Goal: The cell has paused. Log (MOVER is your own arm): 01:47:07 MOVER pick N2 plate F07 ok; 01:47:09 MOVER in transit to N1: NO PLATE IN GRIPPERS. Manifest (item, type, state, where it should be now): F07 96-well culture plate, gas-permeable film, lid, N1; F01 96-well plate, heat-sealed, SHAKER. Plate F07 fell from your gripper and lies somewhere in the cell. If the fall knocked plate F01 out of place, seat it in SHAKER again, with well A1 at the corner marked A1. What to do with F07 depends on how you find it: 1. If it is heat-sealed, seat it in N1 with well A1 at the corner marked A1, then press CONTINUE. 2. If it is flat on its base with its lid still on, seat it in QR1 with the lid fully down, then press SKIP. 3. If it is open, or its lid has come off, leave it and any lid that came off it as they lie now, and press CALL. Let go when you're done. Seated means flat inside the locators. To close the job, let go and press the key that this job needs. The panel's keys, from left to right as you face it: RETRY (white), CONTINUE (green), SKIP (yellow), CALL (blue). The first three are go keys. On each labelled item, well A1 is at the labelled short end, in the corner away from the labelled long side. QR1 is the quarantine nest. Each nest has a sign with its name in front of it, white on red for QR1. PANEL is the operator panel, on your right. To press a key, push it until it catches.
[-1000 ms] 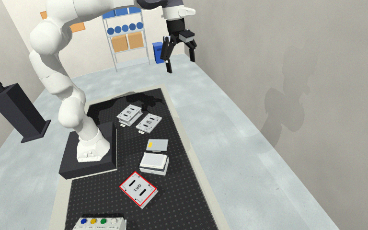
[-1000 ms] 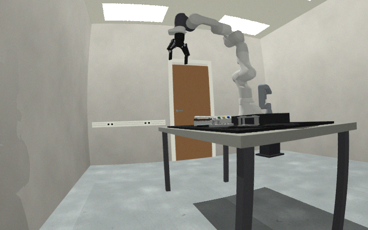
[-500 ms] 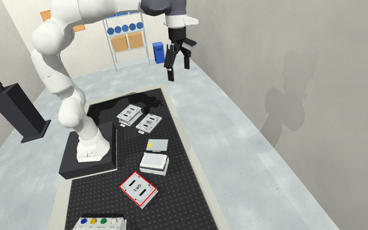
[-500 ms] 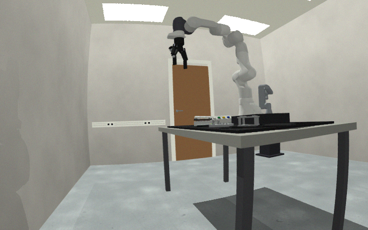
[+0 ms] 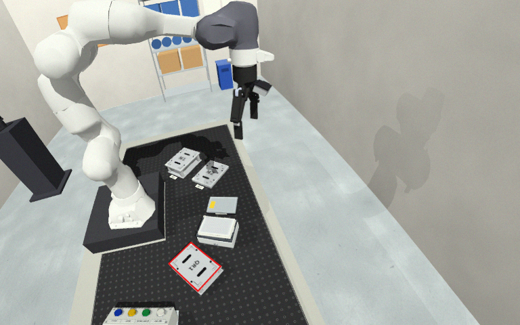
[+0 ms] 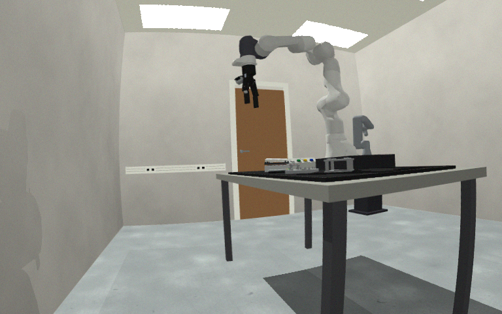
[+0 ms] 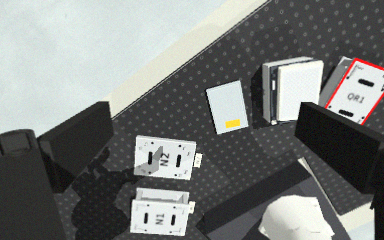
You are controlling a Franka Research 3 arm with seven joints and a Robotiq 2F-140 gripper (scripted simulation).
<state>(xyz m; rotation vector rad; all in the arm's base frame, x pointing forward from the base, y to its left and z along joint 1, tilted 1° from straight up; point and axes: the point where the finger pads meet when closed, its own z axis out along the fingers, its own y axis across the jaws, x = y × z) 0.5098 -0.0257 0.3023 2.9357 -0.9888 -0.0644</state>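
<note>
Now: hand 300 mm above the white 96-well plate, 190 mm past it and 160 mm to the left of it. From my hand the other things lie so: pale flat rectangular piece (360 mm below, 150 mm behind, 10 mm to the right); then white retry key (440 mm behind, 420 mm to the right, 300 mm below); then green continue key (480 mm behind, 410 mm to the right, 300 mm below).
</note>
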